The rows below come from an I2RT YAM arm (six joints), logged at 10 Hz.
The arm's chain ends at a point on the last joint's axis. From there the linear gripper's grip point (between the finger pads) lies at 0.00 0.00 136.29 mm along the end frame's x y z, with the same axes.
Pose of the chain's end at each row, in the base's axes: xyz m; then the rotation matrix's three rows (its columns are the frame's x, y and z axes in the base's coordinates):
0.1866, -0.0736, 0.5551; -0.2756, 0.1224, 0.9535; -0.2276, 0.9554, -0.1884; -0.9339, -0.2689, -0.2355
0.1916, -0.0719, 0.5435; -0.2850, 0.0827, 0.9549; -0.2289, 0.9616, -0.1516; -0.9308, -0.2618, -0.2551
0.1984, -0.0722, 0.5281; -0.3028, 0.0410, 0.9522; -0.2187, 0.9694, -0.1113; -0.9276, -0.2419, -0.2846
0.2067, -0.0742, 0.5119; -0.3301, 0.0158, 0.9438; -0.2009, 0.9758, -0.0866; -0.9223, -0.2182, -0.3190
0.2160, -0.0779, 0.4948; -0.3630, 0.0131, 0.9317; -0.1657, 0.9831, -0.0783; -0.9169, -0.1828, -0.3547
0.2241, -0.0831, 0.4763; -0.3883, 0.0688, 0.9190; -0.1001, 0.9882, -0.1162; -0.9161, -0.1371, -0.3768
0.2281, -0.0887, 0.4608; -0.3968, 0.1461, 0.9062; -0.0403, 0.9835, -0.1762; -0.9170, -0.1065, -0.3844
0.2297, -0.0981, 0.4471; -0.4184, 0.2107, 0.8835; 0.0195, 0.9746, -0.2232; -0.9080, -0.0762, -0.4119
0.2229, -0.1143, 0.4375; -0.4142, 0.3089, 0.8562; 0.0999, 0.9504, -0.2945; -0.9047, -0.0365, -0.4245
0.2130, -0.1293, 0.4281; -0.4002, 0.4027, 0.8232; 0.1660, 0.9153, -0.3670; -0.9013, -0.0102, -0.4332
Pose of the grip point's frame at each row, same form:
0.3166, -0.0993, 0.5230; -0.2756, 0.1224, 0.9535; -0.2276, 0.9554, -0.1884; -0.9339, -0.2689, -0.2355
0.3217, -0.0926, 0.5087; -0.2850, 0.0827, 0.9549; -0.2289, 0.9616, -0.1516; -0.9308, -0.2618, -0.2551
0.3282, -0.0874, 0.4893; -0.3028, 0.0410, 0.9522; -0.2187, 0.9694, -0.1113; -0.9276, -0.2419, -0.2846
0.3353, -0.0860, 0.4684; -0.3301, 0.0158, 0.9438; -0.2009, 0.9758, -0.0866; -0.9223, -0.2182, -0.3190
0.3430, -0.0886, 0.4465; -0.3630, 0.0131, 0.9317; -0.1657, 0.9831, -0.0783; -0.9169, -0.1828, -0.3547
0.3494, -0.0989, 0.4249; -0.3883, 0.0688, 0.9190; -0.1001, 0.9882, -0.1162; -0.9161, -0.1371, -0.3768
0.3516, -0.1127, 0.4084; -0.3968, 0.1461, 0.9062; -0.0403, 0.9835, -0.1762; -0.9170, -0.1065, -0.3844
0.3501, -0.1285, 0.3910; -0.4184, 0.2107, 0.8835; 0.0195, 0.9746, -0.2232; -0.9080, -0.0762, -0.4119
0.3396, -0.1544, 0.3796; -0.4142, 0.3089, 0.8562; 0.0999, 0.9504, -0.2945; -0.9047, -0.0365, -0.4245
0.3252, -0.1793, 0.3691; -0.4002, 0.4027, 0.8232; 0.1660, 0.9153, -0.3670; -0.9013, -0.0102, -0.4332

